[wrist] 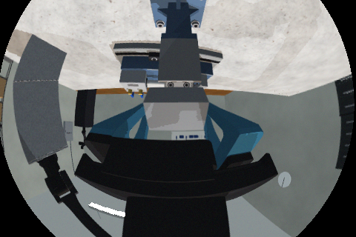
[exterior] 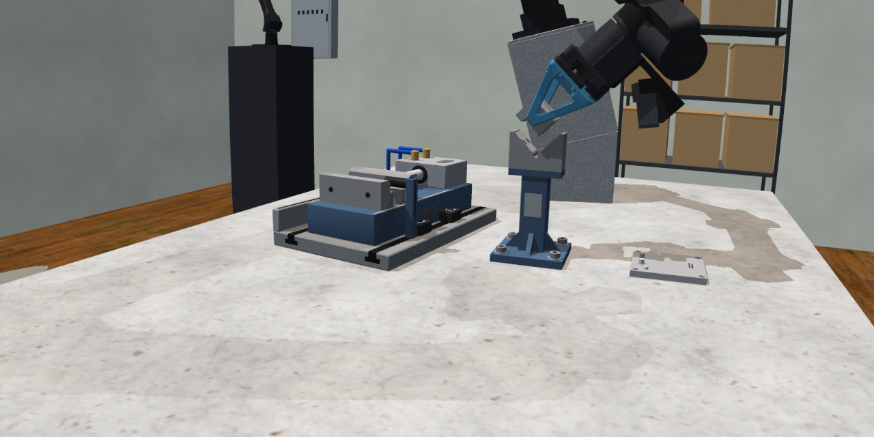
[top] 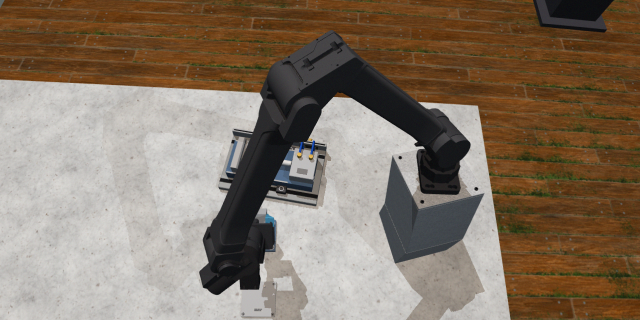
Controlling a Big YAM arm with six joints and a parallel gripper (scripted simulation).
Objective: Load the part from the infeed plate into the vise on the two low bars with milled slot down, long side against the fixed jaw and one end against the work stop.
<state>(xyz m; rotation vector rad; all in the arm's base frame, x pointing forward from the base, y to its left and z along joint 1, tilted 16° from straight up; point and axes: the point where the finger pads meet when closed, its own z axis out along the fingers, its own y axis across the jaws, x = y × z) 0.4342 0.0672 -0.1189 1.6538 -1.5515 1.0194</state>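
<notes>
My hand is 120 mm above the V-block post. Also, from my hand: work stop (60 mm ahead, 170 mm to the right, 90 mm below); then grey part (10 mm below); then blue work-stop post (60 mm ahead, 140 mm to the right, 120 mm below).
</notes>
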